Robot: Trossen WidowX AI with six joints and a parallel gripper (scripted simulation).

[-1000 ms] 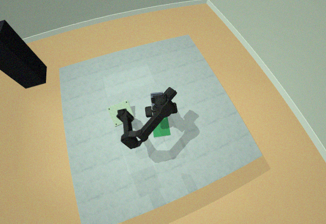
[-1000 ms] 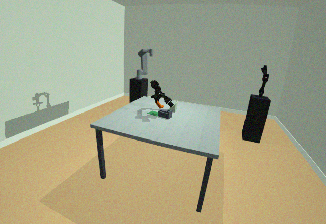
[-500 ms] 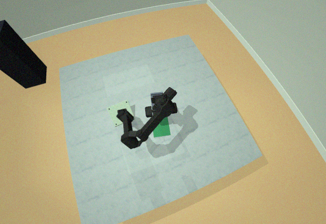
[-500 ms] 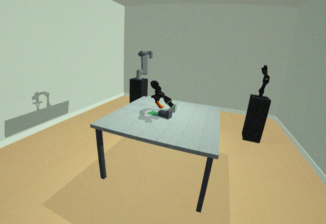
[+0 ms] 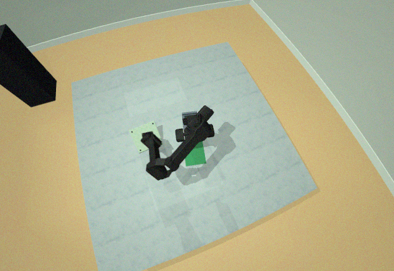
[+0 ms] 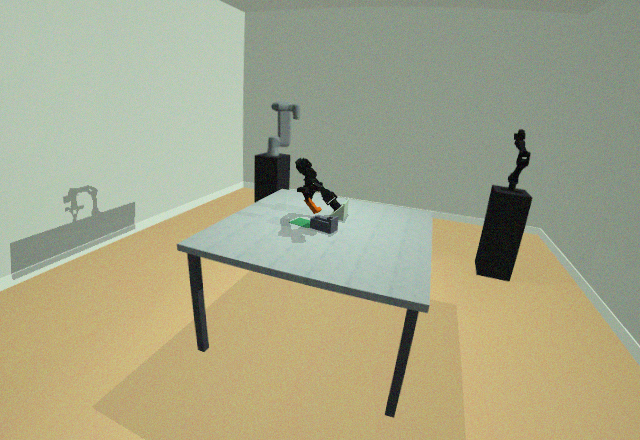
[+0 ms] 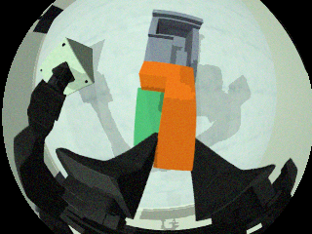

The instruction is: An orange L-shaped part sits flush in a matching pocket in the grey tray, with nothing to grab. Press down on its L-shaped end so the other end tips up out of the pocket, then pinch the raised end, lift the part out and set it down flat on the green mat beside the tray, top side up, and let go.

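Right now the green mat is 17 cm below my gripper tip, 4 cm to the right of it and 1 cm behind it. From my gripper tip the other things lie so: grey tray: 16 cm below, 12 cm to the left, 2 cm ahead; then orange L-shaped part: 4 cm to the left, 3 cm below, 1 cm behind.
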